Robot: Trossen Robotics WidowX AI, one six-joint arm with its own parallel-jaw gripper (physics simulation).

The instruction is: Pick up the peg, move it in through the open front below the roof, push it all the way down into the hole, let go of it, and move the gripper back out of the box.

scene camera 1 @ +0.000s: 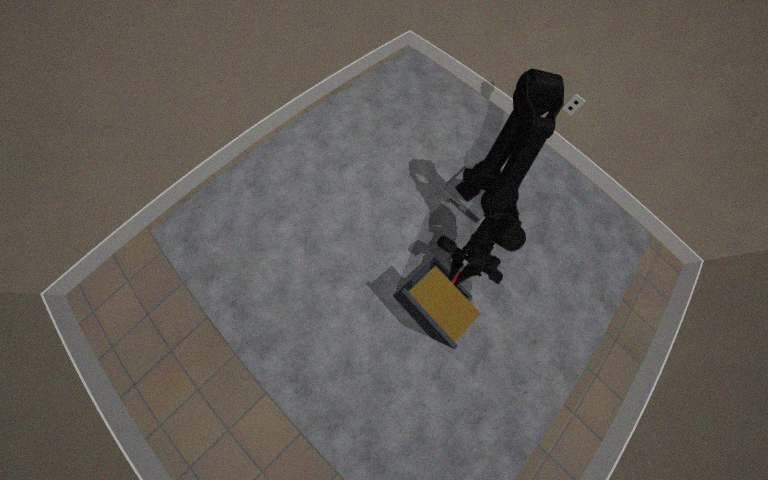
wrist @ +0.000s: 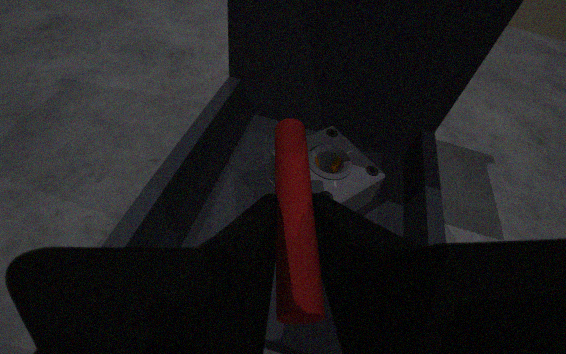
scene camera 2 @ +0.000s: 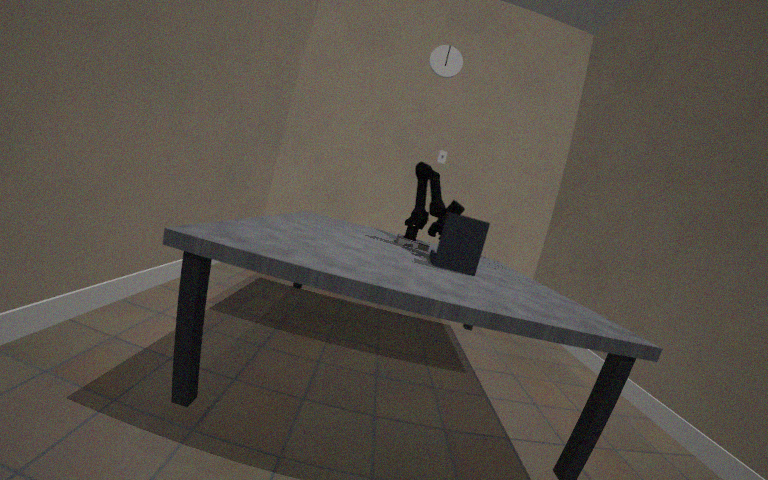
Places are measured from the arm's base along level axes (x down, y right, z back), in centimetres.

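Pixels of known places: gripper, between the fingertips: (wrist: 293,204); arm's base, origin of its link: (scene camera 1: 467,190) (scene camera 2: 409,238).
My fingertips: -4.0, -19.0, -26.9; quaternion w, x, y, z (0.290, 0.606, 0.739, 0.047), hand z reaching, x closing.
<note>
Ahead of a thing's pixels: the offset from my fingertips to its top centre, as dx, dy, dz. "*": to the spot under its first point. Level surfaces: height alone.
My gripper (wrist: 293,204) is shut on the red peg @(-1.1, +0.0, +0.2) (scene camera 1: 455,277) (wrist: 295,180), which sticks out past the black fingertips at a slant. In the wrist view the peg's far end overlaps the left part of a grey block @(+3.2, +0.7, -6.3) (wrist: 350,187) with a round hole @(* +4.3, +0.8, -7.2) (wrist: 331,161) in its top, orange showing inside. The peg is outside the hole. The block stands inside the dark box @(-12.9, -0.2, -4.6) (scene camera 1: 421,316) (scene camera 2: 461,243) (wrist: 172,165), whose roof @(* -12.9, -0.3, -8.0) (scene camera 1: 444,302) is yellow on top. In scene camera 1 the gripper is at the box's open front; scene camera 2 hides the peg behind the box.
The box has low side walls and a tall back wall (wrist: 340,55). It stands on the grey table @(dx +7.3) (scene camera 1: 317,226) (scene camera 2: 317,249). The black arm (scene camera 1: 518,152) (scene camera 2: 428,186) reaches over the table to the box's front. A thin flat dark piece or shadow lies beneath the arm, unclear which.
</note>
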